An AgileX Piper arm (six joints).
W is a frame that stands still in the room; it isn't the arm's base.
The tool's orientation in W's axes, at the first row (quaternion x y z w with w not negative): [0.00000, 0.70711, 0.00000, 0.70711]
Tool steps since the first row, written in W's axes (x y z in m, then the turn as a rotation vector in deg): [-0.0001, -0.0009, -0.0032, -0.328, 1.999, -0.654]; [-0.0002, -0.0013, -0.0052, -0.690, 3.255, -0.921]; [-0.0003, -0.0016, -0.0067, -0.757, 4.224, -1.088]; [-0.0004, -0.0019, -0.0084, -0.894, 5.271, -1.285]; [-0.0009, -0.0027, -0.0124, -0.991, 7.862, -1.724]
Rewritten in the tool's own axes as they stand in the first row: [0.0032, -0.0009, -0.0001, 0.654, 1.999, -0.328]; [0.0052, -0.0013, -0.0002, 0.921, 3.255, -0.690]; [0.0067, -0.0016, -0.0003, 1.088, 4.224, -0.757]; [0.0084, -0.0019, -0.0004, 1.285, 5.271, -0.894]; [0.0124, -0.0027, -0.0009, 1.724, 7.862, -0.991]
